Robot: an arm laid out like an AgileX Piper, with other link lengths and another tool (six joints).
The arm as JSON. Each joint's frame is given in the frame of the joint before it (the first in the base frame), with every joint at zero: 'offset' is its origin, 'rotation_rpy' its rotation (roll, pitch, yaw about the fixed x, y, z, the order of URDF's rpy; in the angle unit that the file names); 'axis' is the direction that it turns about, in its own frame. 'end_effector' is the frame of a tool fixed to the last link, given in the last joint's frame.
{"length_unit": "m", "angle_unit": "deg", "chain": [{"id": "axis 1", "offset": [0.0, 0.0, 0.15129], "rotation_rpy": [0.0, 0.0, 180.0], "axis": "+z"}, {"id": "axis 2", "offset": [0.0, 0.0, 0.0], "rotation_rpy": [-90.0, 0.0, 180.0], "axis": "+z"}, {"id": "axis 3", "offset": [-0.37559, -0.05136, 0.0], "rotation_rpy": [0.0, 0.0, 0.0], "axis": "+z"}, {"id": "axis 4", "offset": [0.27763, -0.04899, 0.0], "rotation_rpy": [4.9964, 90.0, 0.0], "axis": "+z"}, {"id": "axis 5", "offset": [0.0, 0.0, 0.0], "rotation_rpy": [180.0, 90.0, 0.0], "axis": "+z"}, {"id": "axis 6", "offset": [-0.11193, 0.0, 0.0], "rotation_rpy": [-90.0, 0.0, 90.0], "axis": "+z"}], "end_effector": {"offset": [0.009, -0.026, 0.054], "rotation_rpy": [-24.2, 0.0, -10.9]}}
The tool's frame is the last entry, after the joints.
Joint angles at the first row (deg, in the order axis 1, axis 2, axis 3, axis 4, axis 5, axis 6):
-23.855 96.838 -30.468 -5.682 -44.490 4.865
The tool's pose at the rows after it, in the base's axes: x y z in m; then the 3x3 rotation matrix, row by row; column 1 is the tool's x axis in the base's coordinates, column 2 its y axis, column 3 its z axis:
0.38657, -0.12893, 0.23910; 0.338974, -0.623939, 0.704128; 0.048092, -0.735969, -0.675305; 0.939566, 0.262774, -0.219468
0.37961, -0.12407, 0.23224; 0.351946, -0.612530, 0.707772; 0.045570, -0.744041, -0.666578; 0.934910, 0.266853, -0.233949
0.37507, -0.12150, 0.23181; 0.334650, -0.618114, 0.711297; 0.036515, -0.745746, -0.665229; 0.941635, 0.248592, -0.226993
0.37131, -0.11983, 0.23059; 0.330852, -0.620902, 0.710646; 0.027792, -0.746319, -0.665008; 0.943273, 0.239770, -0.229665
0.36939, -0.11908, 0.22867; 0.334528, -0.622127, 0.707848; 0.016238, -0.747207, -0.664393; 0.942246, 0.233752, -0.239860
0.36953, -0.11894, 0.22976; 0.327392, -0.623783, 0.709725; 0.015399, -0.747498, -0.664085; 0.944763, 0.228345, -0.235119
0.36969, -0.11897, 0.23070; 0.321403, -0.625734, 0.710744; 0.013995, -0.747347, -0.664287; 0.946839, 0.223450, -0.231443
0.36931, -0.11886, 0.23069; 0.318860, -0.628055, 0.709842; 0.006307, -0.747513, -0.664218; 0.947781, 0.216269, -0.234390
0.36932, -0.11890, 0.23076; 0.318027, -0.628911, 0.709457; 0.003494, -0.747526, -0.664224; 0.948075, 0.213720, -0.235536
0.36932, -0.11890, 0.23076; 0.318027, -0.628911, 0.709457; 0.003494, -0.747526, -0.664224; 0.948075, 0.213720, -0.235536
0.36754, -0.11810, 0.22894; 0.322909, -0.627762, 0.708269; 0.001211, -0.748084, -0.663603; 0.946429, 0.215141, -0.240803
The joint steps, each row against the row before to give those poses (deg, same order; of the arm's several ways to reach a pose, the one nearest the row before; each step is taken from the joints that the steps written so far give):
-0.001 -0.071 1.060 -0.519 -0.055 0.000
0.001 -0.020 1.723 -0.701 -0.826 0.253
0.001 -0.045 1.343 -0.069 -2.133 0.751
-0.001 -0.136 0.917 0.044 -0.849 0.447
0.000 0.000 0.426 -0.001 -0.011 0.529
0.001 -0.001 0.045 -0.054 -0.441 0.207
-0.001 0.000 0.019 0.000 -0.343 0.184
0.001 0.000 0.108 0.000 -0.122 0.457
-0.001 0.000 0.000 0.000 0.000 0.169
0.000 0.000 0.000 0.000 0.000 0.000
-0.001 0.001 0.397 -0.001 -0.073 0.000

